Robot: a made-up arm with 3 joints.
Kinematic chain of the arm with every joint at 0, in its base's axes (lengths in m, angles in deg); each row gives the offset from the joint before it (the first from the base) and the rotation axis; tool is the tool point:
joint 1: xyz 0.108 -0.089 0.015 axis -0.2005 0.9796 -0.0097
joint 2: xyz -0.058 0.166 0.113 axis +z
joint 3: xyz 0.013 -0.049 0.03 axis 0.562 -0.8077 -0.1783
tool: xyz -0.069 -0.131 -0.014
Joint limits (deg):
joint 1: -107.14..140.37
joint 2: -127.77..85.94
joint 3: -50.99..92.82
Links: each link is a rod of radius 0.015 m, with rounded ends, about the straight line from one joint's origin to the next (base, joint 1, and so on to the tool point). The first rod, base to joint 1, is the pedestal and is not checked.
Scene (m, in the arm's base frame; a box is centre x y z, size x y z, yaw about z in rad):
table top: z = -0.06
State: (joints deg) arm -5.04 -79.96 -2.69
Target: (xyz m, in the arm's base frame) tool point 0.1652 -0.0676 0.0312
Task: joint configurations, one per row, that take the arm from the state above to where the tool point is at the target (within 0.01 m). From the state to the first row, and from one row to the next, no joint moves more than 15 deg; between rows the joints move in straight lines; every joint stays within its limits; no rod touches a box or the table.
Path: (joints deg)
1: 5.44 -65.64 1.54
2: 15.91 -51.31 5.78
3: 26.39 -36.99 10.01
4: 36.87 -22.66 14.25
5: 47.34 -8.34 18.48
6: 57.82 5.99 22.72
7: 68.30 20.31 26.95
8: 78.77 34.64 31.18

